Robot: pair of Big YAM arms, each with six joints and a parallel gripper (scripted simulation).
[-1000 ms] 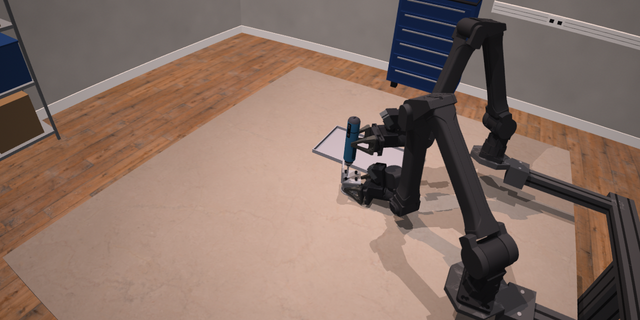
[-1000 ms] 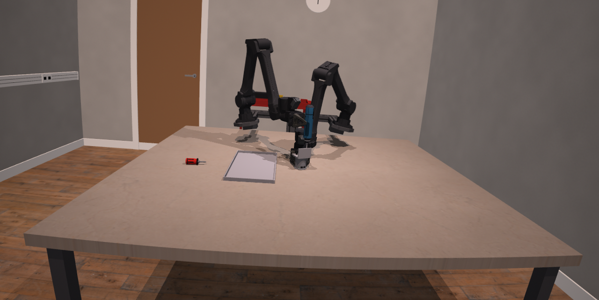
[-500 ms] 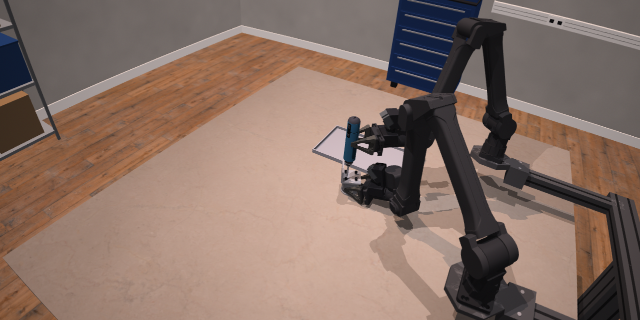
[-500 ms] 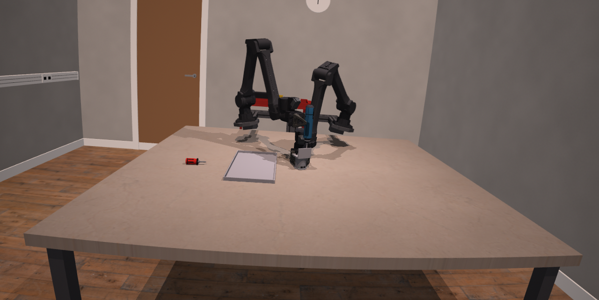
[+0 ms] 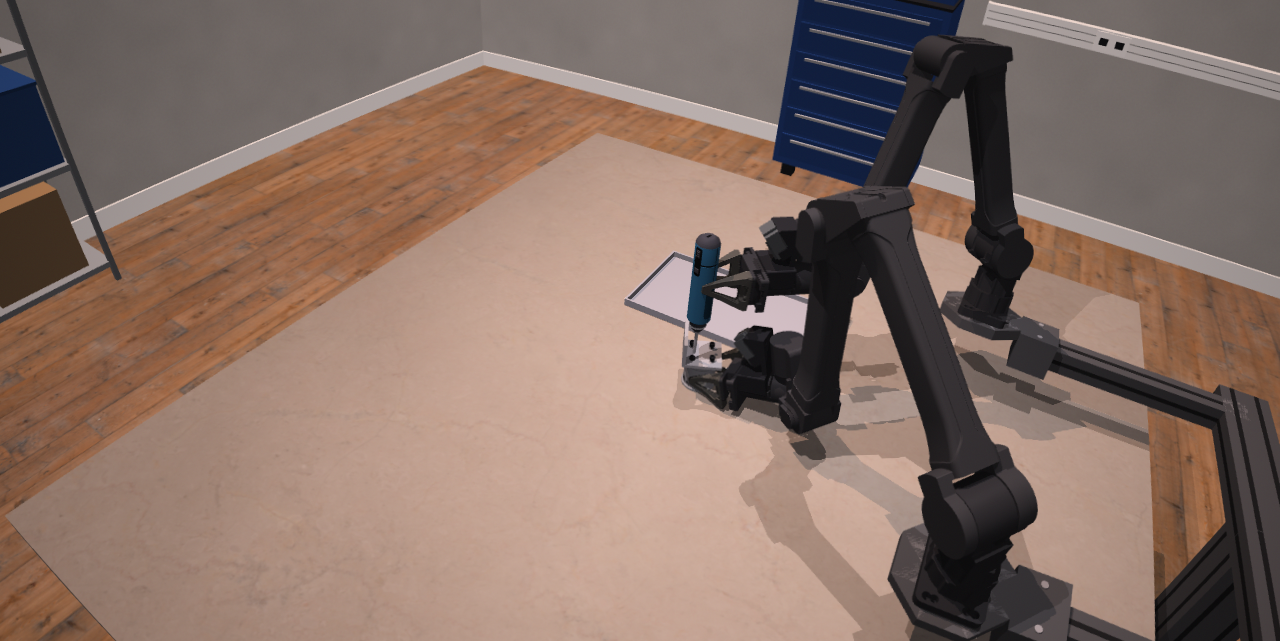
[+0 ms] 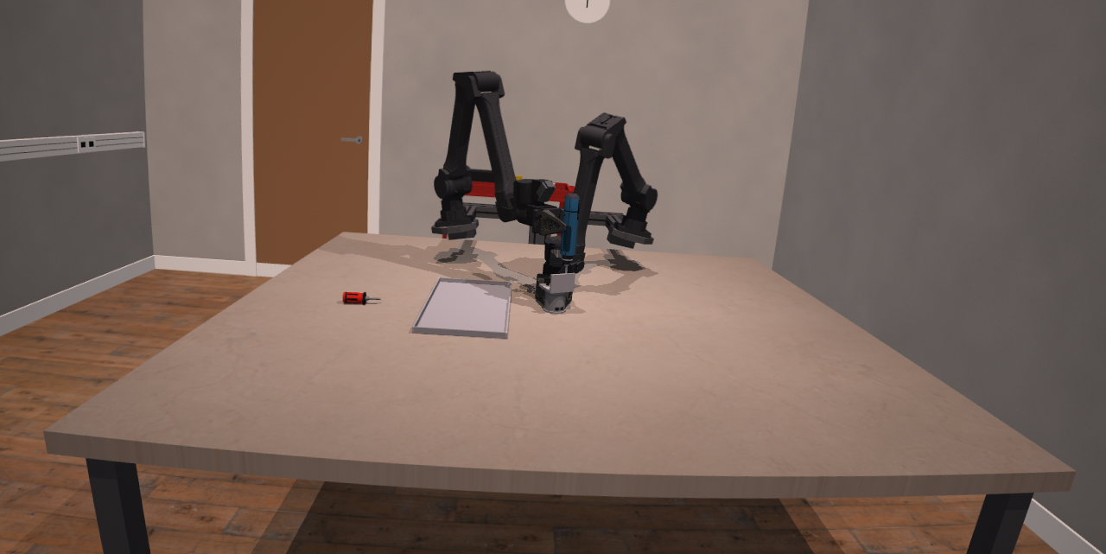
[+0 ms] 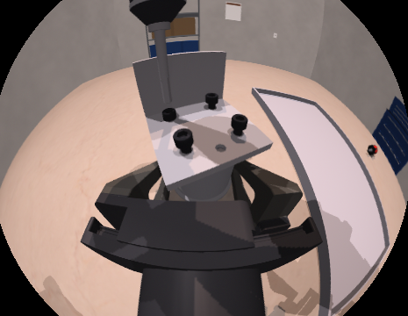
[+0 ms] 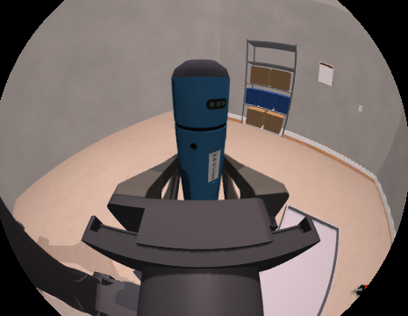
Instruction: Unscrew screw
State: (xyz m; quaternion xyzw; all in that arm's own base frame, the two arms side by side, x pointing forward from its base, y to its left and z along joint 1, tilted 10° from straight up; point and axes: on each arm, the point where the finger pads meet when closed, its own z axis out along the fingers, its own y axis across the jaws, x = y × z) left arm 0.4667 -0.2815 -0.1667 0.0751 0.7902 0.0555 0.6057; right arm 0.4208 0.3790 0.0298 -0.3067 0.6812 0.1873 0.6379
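Right now my left hand is 1 cm below the joint module. The rest, counted from my left hand: flat grey tray: 23 cm to the right, 2 cm below; then red-handled screwdriver: 51 cm to the right, 1 cm below; then grey l-shaped bracket: 5 cm above.
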